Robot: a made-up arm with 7 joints. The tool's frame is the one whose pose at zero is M. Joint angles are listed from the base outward.
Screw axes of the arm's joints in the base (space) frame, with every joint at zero. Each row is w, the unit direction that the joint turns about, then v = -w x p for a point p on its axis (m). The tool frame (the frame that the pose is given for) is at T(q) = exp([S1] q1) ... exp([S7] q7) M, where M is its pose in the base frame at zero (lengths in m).
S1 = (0, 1, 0, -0.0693, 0, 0)
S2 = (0, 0, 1, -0.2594, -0.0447, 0)
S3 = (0, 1, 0, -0.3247, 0, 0.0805)
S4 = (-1, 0, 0, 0, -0.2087, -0.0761)
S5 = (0, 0, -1, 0.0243, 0.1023, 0)
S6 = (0, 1, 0, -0.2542, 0, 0.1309)
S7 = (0, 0, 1, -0.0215, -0.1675, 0)
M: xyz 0.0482 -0.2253 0.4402 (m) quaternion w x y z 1 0 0 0
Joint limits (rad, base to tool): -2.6..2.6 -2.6..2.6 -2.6..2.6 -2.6..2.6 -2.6..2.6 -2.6..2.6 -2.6..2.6
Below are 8 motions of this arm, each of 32 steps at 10 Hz.
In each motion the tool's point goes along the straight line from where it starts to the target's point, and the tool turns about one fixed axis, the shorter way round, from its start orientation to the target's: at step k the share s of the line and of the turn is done. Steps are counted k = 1, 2, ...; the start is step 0. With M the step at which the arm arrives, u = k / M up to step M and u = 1 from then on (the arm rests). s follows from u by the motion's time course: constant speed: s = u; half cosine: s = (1 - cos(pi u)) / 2; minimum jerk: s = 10 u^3 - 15 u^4 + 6 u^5.
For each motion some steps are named. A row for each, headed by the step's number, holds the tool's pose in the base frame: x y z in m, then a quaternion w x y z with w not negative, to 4 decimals.
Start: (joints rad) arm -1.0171 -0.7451 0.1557 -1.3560 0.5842 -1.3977 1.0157
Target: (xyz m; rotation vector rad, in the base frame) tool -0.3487 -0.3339 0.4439 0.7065 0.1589 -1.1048
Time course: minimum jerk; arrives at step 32
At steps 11, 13, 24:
11: -0.2394 -0.2071 0.1464 0.6070 0.2408 -0.5738 -0.4943
13: -0.2539 -0.2240 0.1859 0.6508 0.2603 -0.4973 -0.5113
24: -0.3341 -0.3170 0.4041 0.7862 0.3250 -0.0178 -0.5253

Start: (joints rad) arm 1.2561 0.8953 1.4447 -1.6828 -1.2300 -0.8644 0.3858
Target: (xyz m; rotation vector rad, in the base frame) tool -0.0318 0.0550 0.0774 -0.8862 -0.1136 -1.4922
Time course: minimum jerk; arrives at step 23
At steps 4, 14, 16, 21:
4: -0.0128 -0.3790 0.1716 0.6875 0.5261 0.3554 -0.3525
14: -0.0258 -0.0817 0.1071 0.7576 -0.0983 0.0972 -0.6379
16: -0.0284 -0.0213 0.0940 0.7185 -0.2305 0.0326 -0.6554
21: -0.0317 0.0524 0.0780 0.6480 -0.3841 -0.0471 -0.6560

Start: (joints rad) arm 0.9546 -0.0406 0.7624 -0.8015 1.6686 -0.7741 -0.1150
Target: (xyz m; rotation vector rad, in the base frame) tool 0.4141 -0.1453 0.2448 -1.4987 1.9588 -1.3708
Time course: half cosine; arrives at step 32
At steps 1, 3, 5, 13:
1: 0.4149 0.0180 0.2669 0.3761 -0.5930 0.5044 -0.5025
3: 0.4149 0.0149 0.2665 0.3722 -0.5921 0.5083 -0.5024
5: 0.4149 0.0088 0.2657 0.3645 -0.5904 0.5160 -0.5023
13: 0.4146 -0.0397 0.2591 0.3023 -0.5743 0.5741 -0.4993

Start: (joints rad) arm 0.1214 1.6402 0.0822 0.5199 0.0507 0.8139 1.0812
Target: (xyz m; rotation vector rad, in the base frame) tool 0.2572 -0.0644 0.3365 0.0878 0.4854 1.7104
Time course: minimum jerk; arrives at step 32
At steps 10, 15, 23, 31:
10: 0.0300 0.0343 0.3215 0.3461 -0.2300 0.3312 0.8471
15: 0.1025 0.0028 0.3263 0.4458 -0.1466 0.2987 0.8310
23: 0.2186 -0.0476 0.3340 0.5880 -0.0081 0.2355 0.7738
31: 0.2571 -0.0644 0.3365 0.6293 0.0382 0.2120 0.7467

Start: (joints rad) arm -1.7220 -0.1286 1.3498 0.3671 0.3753 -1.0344 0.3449
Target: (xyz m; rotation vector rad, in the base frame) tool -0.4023 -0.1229 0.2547 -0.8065 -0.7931 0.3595
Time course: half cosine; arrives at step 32
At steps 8, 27, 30, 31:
8: -0.4515 -0.1367 0.1265 0.7615 -0.3010 -0.5740 0.0063
27: -0.4057 -0.1239 0.2458 0.8264 -0.3754 -0.3887 0.1584
30: -0.4029 -0.1231 0.2533 0.8286 -0.3793 -0.3761 0.1676
31: -0.4024 -0.1229 0.2543 0.8289 -0.3798 -0.3743 0.1689

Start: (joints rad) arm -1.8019 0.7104 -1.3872 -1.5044 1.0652 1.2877 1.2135
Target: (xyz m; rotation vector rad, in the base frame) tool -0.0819 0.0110 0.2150 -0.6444 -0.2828 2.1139
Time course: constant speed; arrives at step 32
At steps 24, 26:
24: -0.1152 0.0571 0.2160 0.3669 -0.2707 -0.0515 0.8885
26: -0.1069 0.0456 0.2157 0.3858 -0.2682 -0.0672 0.8802

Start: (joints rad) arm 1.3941 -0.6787 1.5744 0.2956 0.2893 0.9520 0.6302
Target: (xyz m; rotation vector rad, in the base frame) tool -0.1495 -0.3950 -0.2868 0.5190 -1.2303 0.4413
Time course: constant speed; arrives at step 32
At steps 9, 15, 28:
9: 0.0376 -0.3413 -0.0946 0.4633 -0.1211 -0.8163 0.3229
15: -0.0112 -0.3553 -0.1448 0.5593 -0.0264 -0.7724 0.2998
28: -0.1170 -0.3857 -0.2534 0.7252 0.1782 -0.6242 0.2294

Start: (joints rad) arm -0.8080 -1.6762 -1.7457 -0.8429 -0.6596 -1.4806 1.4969
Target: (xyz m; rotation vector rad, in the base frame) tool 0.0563 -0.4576 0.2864 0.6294 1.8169 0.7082
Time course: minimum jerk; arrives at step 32
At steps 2, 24, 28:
2: -0.2423 -0.3050 0.1833 0.2575 0.9328 0.2520 0.0107
24: 0.0253 -0.4418 0.2757 0.5120 0.3562 0.7318 0.2746
28: 0.0515 -0.4551 0.2847 0.5187 0.2772 0.7541 0.2923

